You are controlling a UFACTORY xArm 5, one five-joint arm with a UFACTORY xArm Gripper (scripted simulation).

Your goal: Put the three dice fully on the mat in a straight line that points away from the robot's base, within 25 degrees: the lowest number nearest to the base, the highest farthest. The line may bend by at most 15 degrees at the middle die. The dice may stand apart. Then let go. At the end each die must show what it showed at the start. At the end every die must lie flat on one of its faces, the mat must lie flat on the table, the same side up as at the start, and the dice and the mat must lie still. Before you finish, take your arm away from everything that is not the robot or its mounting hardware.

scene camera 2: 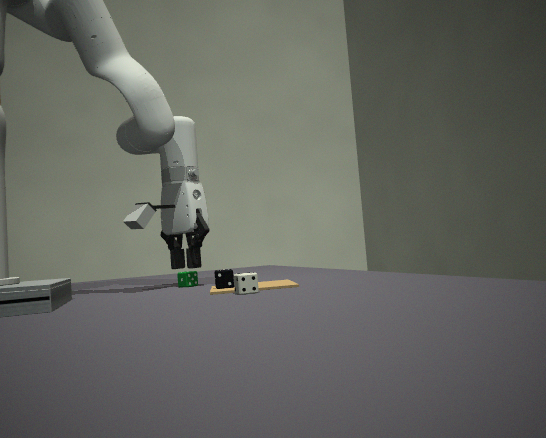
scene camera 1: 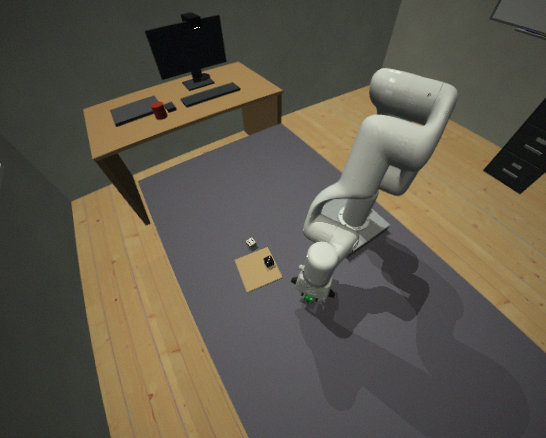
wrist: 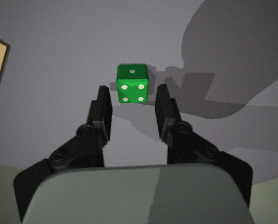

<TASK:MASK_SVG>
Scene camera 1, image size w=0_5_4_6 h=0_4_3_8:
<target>tan mat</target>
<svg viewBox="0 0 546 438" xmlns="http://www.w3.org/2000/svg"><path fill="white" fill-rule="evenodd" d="M268 247L235 260L247 292L282 278L275 261L274 265L268 268L264 263L264 258L270 255L274 260Z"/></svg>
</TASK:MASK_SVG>
